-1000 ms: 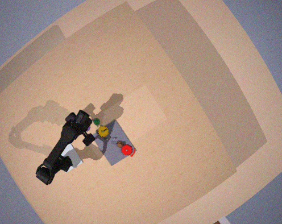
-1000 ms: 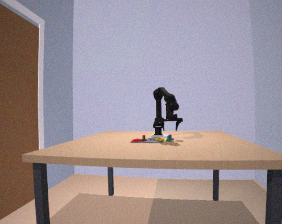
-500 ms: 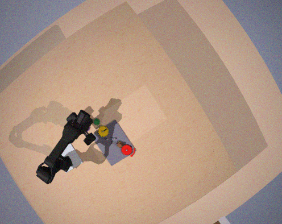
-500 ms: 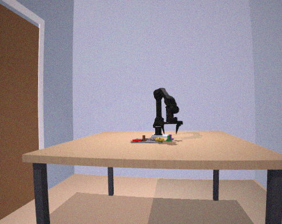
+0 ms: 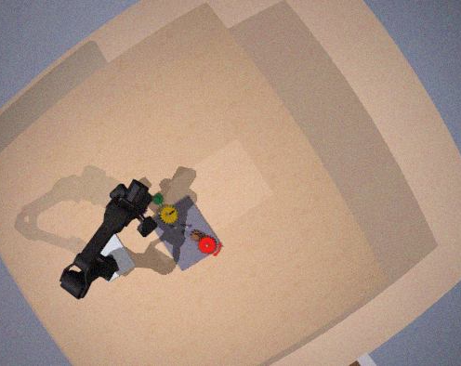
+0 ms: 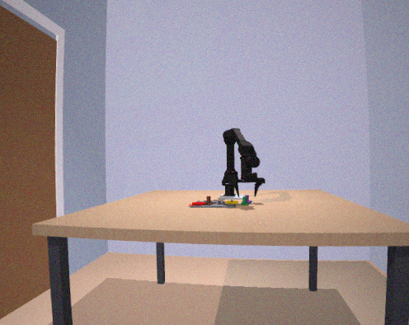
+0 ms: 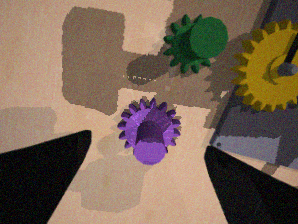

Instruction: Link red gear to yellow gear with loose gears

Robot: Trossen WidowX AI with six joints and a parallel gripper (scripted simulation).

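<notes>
Now: gripper tip 1 cm above the purple gear. Round my gripper tip: brown gear (16 cm to the right, 15 cm ahead); green gear (7 cm ahead, 1 cm below); yellow gear (9 cm ahead, 6 cm to the right, 1 cm below).
</notes>
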